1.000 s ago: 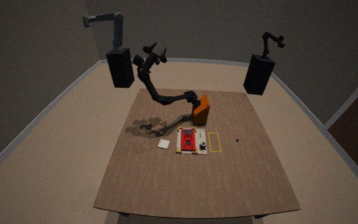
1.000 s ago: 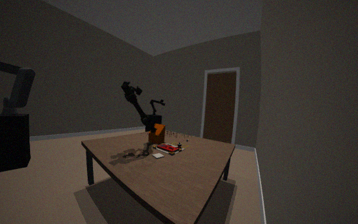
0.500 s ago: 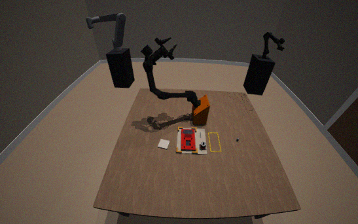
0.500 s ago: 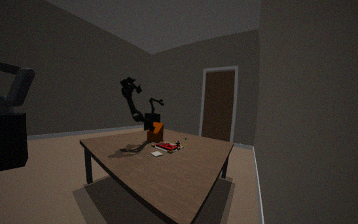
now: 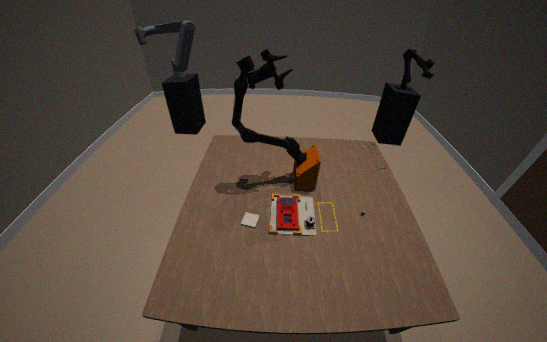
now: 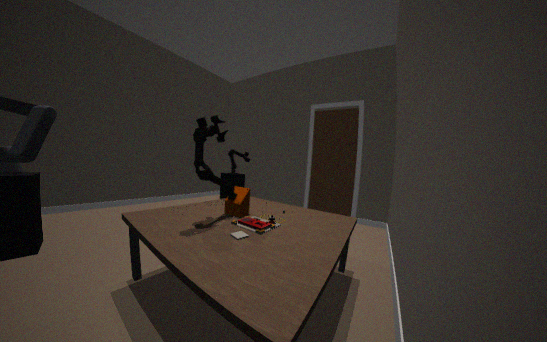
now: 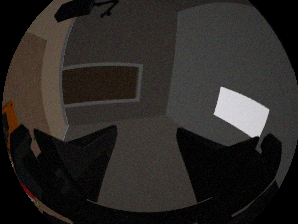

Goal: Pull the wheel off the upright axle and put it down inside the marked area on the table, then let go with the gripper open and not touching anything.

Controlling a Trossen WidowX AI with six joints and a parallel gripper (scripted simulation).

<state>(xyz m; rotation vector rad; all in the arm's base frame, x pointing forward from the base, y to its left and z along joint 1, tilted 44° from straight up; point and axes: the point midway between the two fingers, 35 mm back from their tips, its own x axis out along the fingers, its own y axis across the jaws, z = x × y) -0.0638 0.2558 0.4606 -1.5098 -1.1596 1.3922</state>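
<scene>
My gripper tip is 630 mm above the wheel, 360 mm short of it and 150 mm to the right of it. Also, from my gripper tip: white square 660 mm below, 360 mm ahead, 150 mm to the right.
</scene>
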